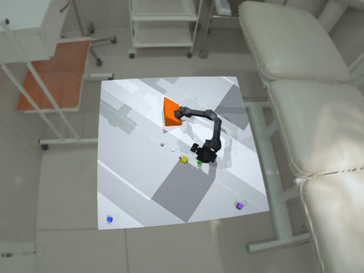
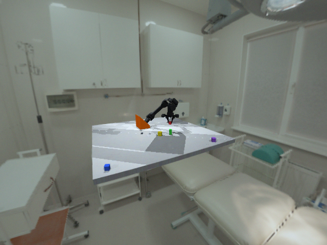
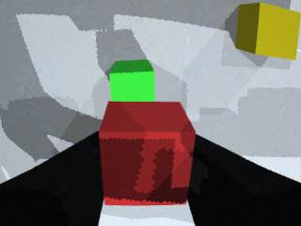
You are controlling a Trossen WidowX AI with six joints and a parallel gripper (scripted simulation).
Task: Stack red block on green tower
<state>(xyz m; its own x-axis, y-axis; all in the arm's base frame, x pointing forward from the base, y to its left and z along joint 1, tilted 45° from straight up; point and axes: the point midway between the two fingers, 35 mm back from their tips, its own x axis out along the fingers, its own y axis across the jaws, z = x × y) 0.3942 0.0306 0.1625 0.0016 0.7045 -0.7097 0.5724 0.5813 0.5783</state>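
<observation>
My gripper tip is now 20 mm past the yellow cube, 110 mm to the left of it and 100 mm above it. Round my gripper tip: blue cube (380 mm ahead, 700 mm to the right, 110 mm below); red block (10 mm above); purple cube (390 mm ahead, 260 mm to the left, 110 mm below).
</observation>
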